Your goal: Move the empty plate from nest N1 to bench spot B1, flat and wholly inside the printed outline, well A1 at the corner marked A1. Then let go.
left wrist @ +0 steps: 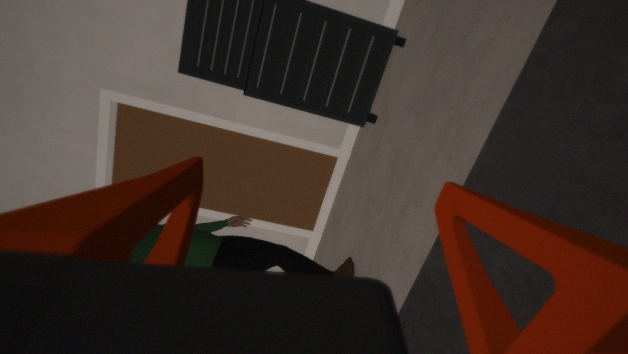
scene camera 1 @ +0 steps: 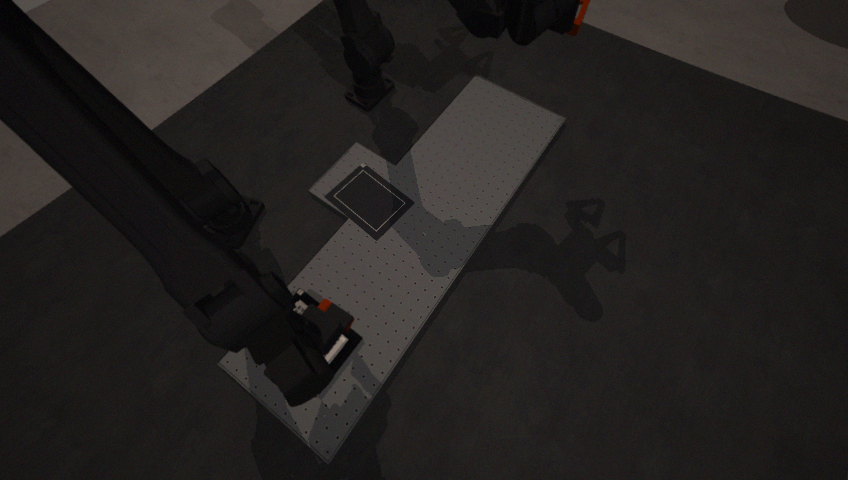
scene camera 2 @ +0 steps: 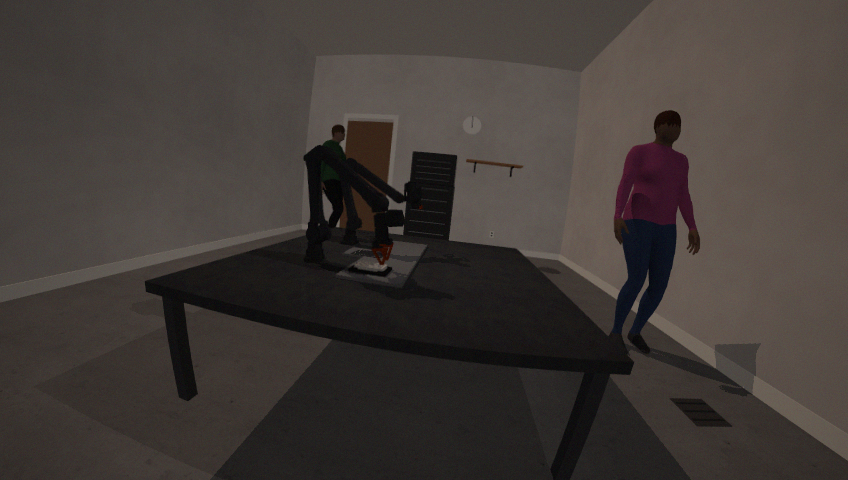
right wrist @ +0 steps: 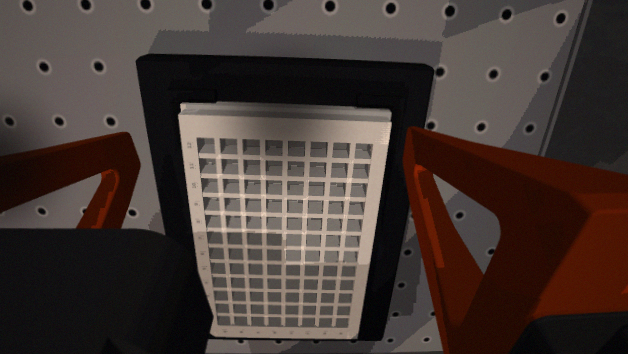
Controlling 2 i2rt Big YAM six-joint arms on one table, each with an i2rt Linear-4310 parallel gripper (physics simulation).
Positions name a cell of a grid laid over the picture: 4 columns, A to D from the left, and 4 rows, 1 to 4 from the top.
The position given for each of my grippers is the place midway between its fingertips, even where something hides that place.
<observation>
My left gripper (left wrist: C3) is open, holding nothing. My right gripper (scene camera 1: B3) is open and holds nothing. Also in view: a white well plate (right wrist: B3). Further things: a dark mat with printed outline (scene camera 1: B2) and a black mat (right wrist: B1).
My right gripper also shows in the right wrist view (right wrist: B2). The left wrist view does not show the white well plate: it is out of frame.
</observation>
